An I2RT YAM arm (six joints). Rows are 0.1 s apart.
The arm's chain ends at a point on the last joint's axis. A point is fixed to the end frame.
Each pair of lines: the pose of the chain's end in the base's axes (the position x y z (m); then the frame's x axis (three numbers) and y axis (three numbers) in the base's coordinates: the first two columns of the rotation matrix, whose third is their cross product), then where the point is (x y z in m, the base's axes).
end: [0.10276, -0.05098, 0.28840, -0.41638, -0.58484, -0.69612, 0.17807, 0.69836, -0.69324]
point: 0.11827 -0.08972 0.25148
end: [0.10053, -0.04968, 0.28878, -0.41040, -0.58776, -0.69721, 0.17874, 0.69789, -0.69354]
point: 0.11638 -0.08842 0.25201
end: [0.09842, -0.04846, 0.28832, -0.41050, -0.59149, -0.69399, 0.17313, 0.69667, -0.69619]
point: 0.11430 -0.08724 0.25160
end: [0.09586, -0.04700, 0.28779, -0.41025, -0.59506, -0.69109, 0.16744, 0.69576, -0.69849]
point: 0.11179 -0.08579 0.25111
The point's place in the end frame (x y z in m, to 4 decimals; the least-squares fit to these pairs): 0.0419 0.0013 0.0367
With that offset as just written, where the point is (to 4 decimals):
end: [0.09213, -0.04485, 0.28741, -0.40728, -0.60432, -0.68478, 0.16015, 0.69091, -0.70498]
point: 0.1083 -0.0838 0.2510
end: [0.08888, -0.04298, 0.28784, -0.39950, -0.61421, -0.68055, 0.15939, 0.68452, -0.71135]
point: 0.1055 -0.0822 0.2520
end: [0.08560, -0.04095, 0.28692, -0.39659, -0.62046, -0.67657, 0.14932, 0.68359, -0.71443]
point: 0.1024 -0.0802 0.2511
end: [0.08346, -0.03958, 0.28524, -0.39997, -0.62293, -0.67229, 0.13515, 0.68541, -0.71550]
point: 0.1001 -0.0786 0.2492
